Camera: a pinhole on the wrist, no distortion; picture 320 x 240 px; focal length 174.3 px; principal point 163.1 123.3 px. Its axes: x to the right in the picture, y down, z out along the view. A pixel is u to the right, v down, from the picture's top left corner.
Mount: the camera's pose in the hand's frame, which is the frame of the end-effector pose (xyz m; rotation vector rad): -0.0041 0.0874 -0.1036 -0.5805 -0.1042 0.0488
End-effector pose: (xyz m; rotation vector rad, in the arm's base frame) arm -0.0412 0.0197 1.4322 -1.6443 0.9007 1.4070
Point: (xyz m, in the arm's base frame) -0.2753 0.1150 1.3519
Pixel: 211.3 67.5
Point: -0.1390 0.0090 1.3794
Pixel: 245.1 19.8
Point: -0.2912 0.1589 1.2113
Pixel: 280.2 60.3
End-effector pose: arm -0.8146 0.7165 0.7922 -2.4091 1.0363 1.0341
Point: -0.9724 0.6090 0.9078
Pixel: 12.0 225.8
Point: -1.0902 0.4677 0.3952
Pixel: 296.8 133.8
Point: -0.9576 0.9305 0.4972
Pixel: outside the picture
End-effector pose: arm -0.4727 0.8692 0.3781 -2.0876 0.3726 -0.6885
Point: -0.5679 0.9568 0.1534
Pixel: 29.8 67.9
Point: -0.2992 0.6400 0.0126
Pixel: 250.2 201.4
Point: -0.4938 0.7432 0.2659
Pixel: 207.7 183.5
